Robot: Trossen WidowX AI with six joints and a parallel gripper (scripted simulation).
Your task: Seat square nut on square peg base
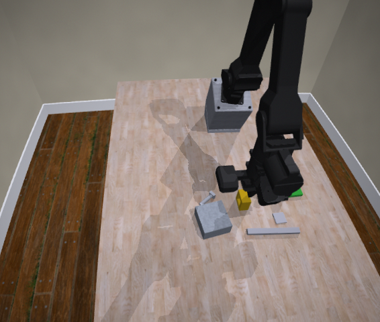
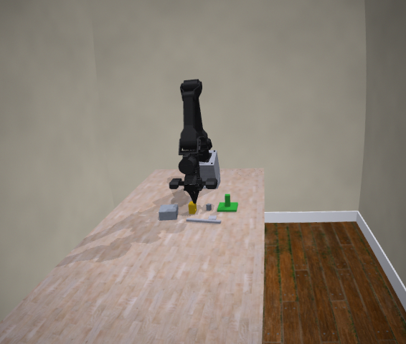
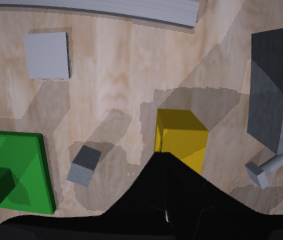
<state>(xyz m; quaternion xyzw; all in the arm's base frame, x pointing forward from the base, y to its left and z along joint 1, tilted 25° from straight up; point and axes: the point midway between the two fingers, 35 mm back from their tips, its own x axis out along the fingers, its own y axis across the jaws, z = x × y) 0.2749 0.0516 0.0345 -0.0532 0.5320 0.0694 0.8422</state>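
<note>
Right now the grey cube is 6 cm below my hand, 5 cm to the left of it and 3 cm behind it. From my hand the other things lie so: flat grey square 9 cm to the left, 7 cm below, 4 cm ahead; bolt 10 cm to the right, 7 cm below, 1 cm behind; long grey bar 8 cm ahead, 7 cm below, 6 cm to the left.
</note>
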